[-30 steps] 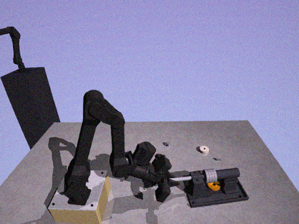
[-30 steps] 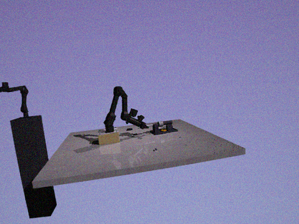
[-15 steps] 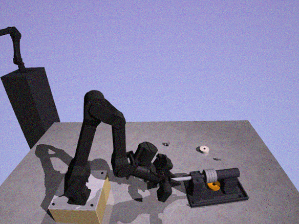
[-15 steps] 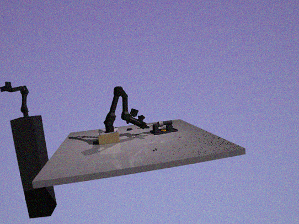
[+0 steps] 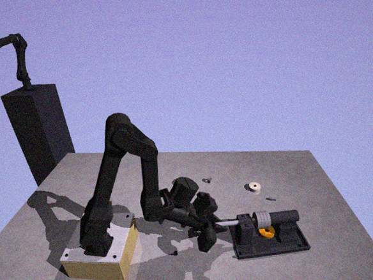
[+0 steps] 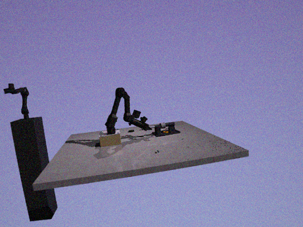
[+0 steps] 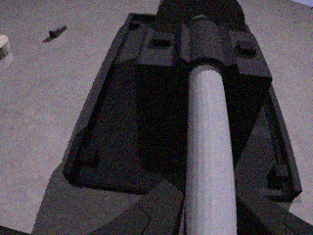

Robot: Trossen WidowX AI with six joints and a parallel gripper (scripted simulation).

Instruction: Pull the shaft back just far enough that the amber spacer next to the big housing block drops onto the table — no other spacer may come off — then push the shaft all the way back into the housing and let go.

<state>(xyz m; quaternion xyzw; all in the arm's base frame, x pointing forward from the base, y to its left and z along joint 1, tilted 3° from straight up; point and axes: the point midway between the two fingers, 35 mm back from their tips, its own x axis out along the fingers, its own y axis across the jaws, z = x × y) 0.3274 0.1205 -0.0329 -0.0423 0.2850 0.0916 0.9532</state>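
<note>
My gripper tip is now 6 cm short of the grey shaft, 2 cm below it and 1 cm to the right of it. The rest, counted from my gripper tip: amber spacer 14 cm ahead, 5 cm below, 4 cm to the left; then grey spacer 10 cm ahead, 2 cm to the left, 2 cm above; then white ring 27 cm to the left, 12 cm ahead, 5 cm below.
</note>
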